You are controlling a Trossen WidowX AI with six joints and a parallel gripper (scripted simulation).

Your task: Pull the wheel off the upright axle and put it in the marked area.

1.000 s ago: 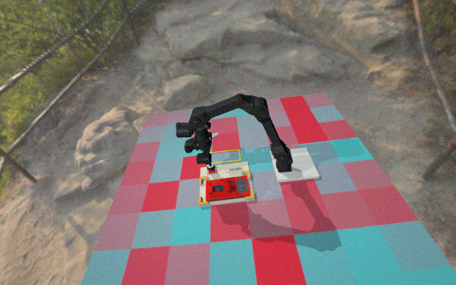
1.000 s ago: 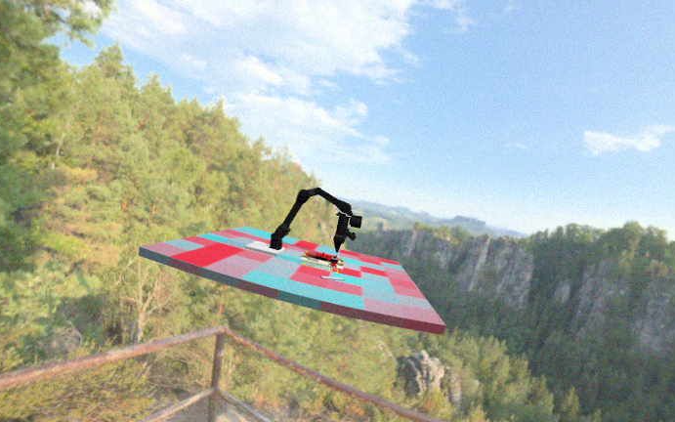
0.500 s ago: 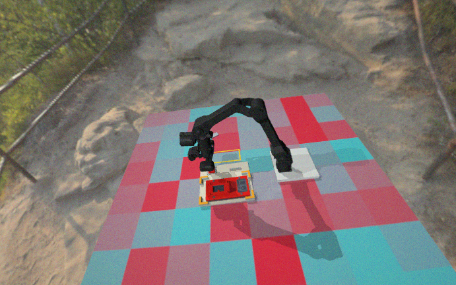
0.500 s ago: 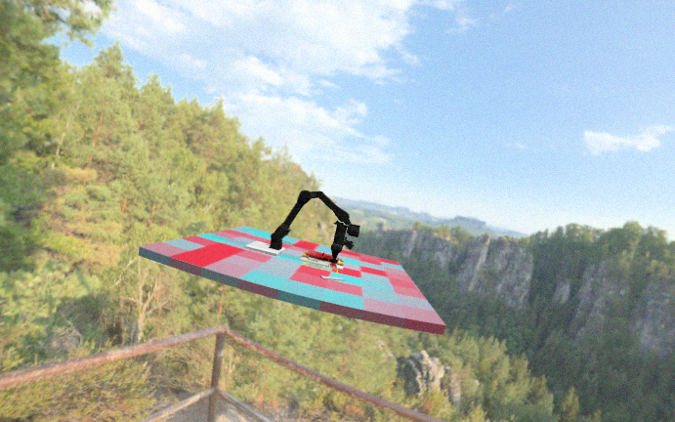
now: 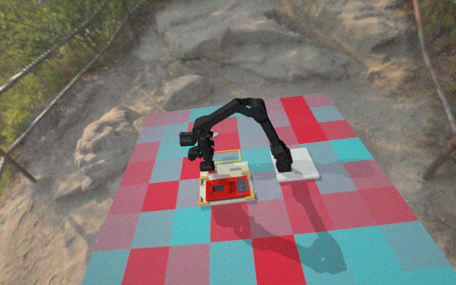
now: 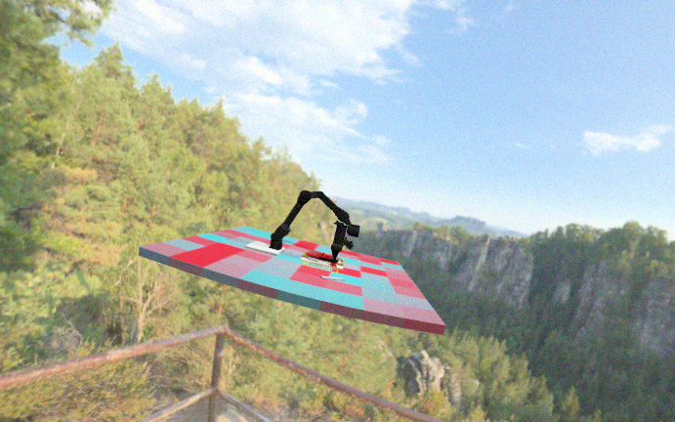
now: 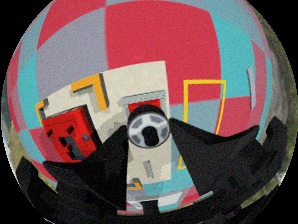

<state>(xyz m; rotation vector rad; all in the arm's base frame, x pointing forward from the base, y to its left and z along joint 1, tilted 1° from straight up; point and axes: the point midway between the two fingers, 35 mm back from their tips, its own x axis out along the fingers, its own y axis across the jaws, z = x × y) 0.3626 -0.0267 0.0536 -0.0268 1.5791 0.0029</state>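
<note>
Now: the wheel right at my gripper tip. Also, from my gripper tip: grey strip 2 cm ahead, 27 cm to the right, 4 cm below.
</note>
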